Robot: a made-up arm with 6 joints.
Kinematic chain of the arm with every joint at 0, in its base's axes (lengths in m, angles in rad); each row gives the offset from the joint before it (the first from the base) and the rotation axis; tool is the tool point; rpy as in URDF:
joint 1: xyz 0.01 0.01 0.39 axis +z
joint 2: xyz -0.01 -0.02 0 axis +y
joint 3: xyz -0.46 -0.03 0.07 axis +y
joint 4: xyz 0.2 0.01 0.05 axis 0.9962 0 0.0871
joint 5: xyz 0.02 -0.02 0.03 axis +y
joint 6: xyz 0.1 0.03 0.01 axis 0.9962 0 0.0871
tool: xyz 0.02 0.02 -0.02 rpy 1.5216 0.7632 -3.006
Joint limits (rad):
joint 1: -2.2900..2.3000
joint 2: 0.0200..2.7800
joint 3: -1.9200..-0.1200
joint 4: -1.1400..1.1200
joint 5: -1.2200..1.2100
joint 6: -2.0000..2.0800
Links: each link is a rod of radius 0.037 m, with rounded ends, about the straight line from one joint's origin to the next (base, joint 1, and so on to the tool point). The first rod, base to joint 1, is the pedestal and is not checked.
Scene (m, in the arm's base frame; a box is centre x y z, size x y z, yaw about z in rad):
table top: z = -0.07
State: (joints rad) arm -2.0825 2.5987 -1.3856 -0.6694 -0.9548 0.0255
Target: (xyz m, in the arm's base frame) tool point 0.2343 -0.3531 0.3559
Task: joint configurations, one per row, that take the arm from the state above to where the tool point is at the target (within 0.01 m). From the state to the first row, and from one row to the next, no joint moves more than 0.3 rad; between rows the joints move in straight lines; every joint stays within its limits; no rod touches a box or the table.
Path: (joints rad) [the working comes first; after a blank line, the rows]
Joints at the target: -1.2031 2.3642 -0.6588 -1.0260 -1.0183 0.0971
Straight joint move there: clear.

1: -1.7894 2.5205 -1.1433 -0.7883 -0.9760 0.0494
2: -1.4963 2.4423 -0.9011 -0.9071 -0.9971 0.0733
3: -1.2031 2.3642 -0.6588 -1.0260 -1.0183 0.0971

